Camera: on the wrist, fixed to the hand. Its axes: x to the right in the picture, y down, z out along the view.
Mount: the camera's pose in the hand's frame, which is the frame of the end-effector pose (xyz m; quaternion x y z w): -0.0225 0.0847 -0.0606 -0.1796 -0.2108 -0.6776 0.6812
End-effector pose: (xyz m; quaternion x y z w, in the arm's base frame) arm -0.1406 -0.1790 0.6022 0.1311 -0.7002 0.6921 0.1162
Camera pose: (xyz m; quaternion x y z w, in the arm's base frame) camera -0.1498 -0.1173 0.5158 0.6888 -0.5370 0.2393 0.4241
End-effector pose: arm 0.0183 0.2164 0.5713 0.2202 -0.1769 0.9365 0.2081
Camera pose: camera -0.0235 0.1629 0.4891 0.4299 -0.1834 0.4187 0.7786
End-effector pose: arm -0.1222 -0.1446 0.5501 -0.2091 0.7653 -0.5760 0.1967
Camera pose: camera -0.1442 -0.0628 0.4855 0.8179 -0.4417 0.3442 0.1326
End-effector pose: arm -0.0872 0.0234 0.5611 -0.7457 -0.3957 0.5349 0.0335
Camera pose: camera 0.0071 -0.0260 0.5641 -0.1331 -0.8781 0.4279 0.1679
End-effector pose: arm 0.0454 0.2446 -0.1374 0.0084 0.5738 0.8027 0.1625
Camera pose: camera 0.0333 0.1584 -0.0759 -0.2431 0.2182 0.5380 0.7771
